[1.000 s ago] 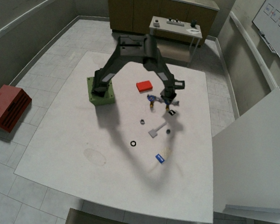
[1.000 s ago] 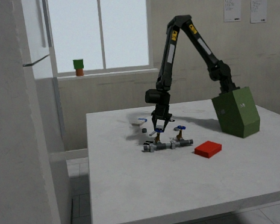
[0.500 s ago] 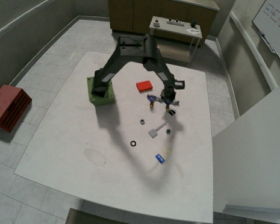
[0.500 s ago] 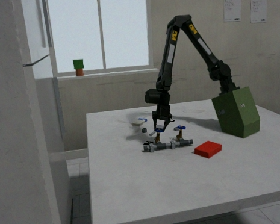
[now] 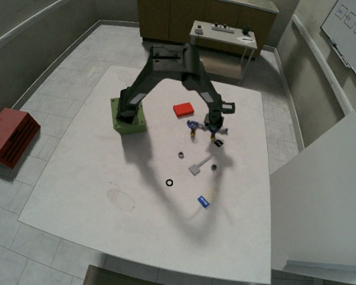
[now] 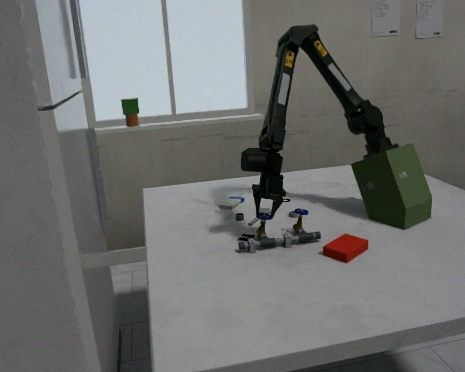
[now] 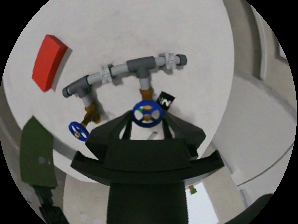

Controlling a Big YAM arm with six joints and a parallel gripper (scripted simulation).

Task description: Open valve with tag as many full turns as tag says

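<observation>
Right now my hand is 80 mm above the small black tag, 50 mm short of it and 30 mm to the left of it. Round my hand: grey paddle-shaped tool 200 mm to the right, 80 mm below, 50 mm behind; red block 200 mm behind, 170 mm to the left, 70 mm below; blue card 370 mm to the right, 80 mm below, 20 mm ahead.
</observation>
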